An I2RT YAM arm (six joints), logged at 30 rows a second.
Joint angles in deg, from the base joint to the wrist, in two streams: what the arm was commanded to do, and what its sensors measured. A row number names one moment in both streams.
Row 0, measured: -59.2 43.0 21.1 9.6 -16.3 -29.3
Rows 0 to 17, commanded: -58.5 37.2 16.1 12.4 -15.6 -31.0; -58.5 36.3 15.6 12.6 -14.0 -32.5; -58.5 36.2 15.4 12.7 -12.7 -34.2; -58.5 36.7 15.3 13.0 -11.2 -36.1; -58.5 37.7 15.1 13.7 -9.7 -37.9; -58.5 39.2 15.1 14.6 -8.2 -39.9; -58.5 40.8 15.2 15.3 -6.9 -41.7; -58.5 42.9 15.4 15.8 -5.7 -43.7; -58.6 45.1 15.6 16.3 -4.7 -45.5; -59.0 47.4 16.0 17.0 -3.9 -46.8; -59.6 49.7 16.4 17.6 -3.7 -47.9; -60.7 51.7 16.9 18.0 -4.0 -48.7; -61.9 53.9 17.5 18.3 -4.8 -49.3; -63.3 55.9 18.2 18.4 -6.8 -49.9; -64.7 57.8 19.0 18.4 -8.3 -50.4; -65.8 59.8 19.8 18.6 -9.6 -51.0; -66.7 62.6 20.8 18.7 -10.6 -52.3; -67.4 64.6 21.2 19.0 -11.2 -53.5
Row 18, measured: -64.3 58.8 16.4 14.4 -7.3 -48.0
